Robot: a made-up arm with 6 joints.
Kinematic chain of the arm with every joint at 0, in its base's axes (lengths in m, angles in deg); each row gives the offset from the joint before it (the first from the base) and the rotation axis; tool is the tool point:
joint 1: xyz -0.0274 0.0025 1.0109 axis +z
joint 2: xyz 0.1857 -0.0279 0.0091 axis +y
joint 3: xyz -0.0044 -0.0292 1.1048 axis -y
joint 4: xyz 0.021 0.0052 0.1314 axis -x
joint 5: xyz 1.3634 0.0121 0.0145 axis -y
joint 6: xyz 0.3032 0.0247 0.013 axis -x
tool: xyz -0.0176 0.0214 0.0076
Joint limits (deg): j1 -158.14..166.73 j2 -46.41..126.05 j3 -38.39..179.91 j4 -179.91..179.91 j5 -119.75..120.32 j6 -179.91..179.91
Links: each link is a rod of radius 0.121 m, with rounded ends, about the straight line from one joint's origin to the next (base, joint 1, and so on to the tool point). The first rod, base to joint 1, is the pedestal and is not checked.
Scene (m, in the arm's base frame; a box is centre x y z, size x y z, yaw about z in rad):
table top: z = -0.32
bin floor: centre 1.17 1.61 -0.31 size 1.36 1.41 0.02 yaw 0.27
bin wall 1: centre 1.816 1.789 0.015 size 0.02 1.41 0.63 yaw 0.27
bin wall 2: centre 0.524 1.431 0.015 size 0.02 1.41 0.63 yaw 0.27
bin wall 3: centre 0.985 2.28 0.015 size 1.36 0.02 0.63 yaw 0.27
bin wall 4: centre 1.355 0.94 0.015 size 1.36 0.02 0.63 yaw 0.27
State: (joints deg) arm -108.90 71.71 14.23 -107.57 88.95 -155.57
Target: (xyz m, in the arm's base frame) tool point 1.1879 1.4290 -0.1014
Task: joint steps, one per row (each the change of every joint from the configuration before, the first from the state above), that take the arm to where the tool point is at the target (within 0.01 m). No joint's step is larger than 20 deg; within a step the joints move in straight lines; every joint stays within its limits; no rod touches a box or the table.
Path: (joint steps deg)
1: 18.65 -2.63 -1.77 -1.78 0.95 0.05
2: 18.66 -2.62 -1.78 -1.77 0.95 0.06
3: 18.65 -2.63 -1.77 -1.78 0.96 0.05
4: 18.65 -2.63 -1.78 -1.77 0.95 0.06
5: 18.65 -2.62 -1.77 -1.78 0.95 0.05
6: 18.66 -2.63 -1.78 -1.77 0.95 0.06
7: 18.65 -2.62 -1.77 -1.78 0.95 0.05
8: 18.65 -2.63 -1.78 -1.77 0.96 0.06
9: 18.65 -2.63 -1.77 -1.78 0.95 0.05
10: 0.23 17.03 8.97 2.11 -6.52 -0.50
11: 0.22 17.03 8.98 2.10 -6.51 -0.51

